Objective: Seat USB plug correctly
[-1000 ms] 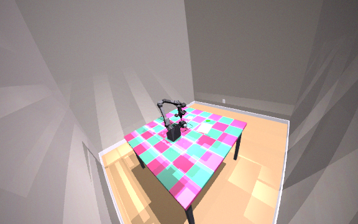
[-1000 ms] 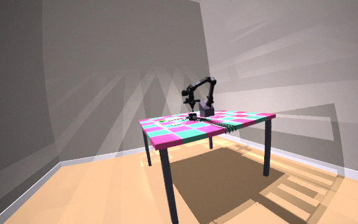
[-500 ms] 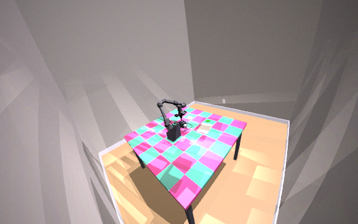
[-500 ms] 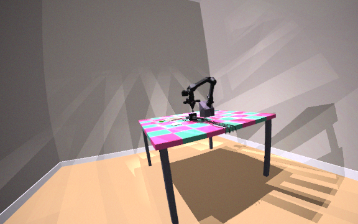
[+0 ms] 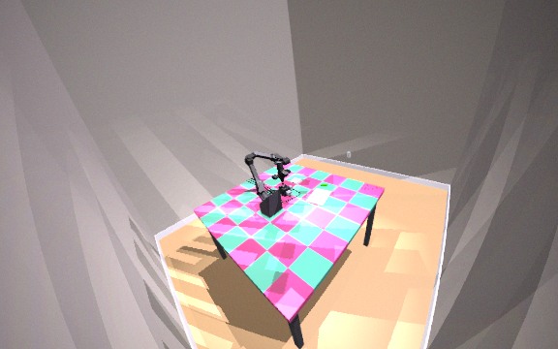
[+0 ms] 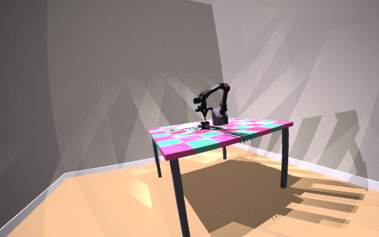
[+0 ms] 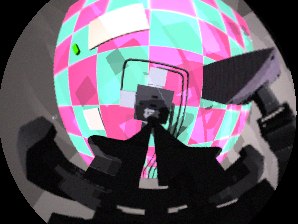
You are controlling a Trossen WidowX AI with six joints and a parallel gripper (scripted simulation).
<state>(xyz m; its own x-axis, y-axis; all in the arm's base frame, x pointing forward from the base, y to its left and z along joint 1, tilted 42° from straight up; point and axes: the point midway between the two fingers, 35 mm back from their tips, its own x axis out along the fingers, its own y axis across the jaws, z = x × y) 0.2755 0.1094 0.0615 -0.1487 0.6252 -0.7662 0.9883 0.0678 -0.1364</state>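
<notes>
My gripper tip is 2 cm above the USB plug. Also, from my gripper tip: pale flat sheet (16 cm ahead, 30 cm to the right, 12 cm below); green object (34 cm ahead, 22 cm to the right, 12 cm below).
</notes>
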